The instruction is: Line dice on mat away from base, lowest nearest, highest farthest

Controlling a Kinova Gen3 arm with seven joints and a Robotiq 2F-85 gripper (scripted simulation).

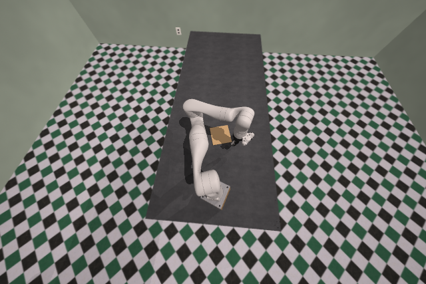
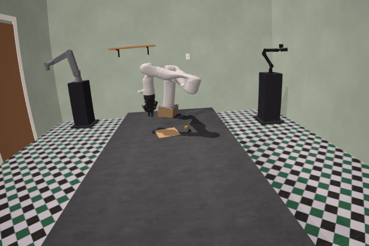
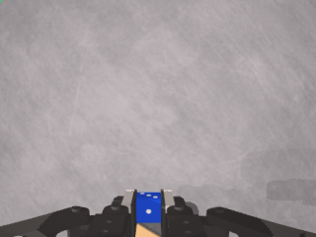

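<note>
My hand is 9 cm short of the tan mat, 11 cm to the right of it and 11 cm above it. The rest, counted from my hand: black die (8 cm ahead, 25 cm to the left, 10 cm below); blue die (1 cm below); yellow die (2 cm ahead, 24 cm to the left, 10 cm below).
</note>
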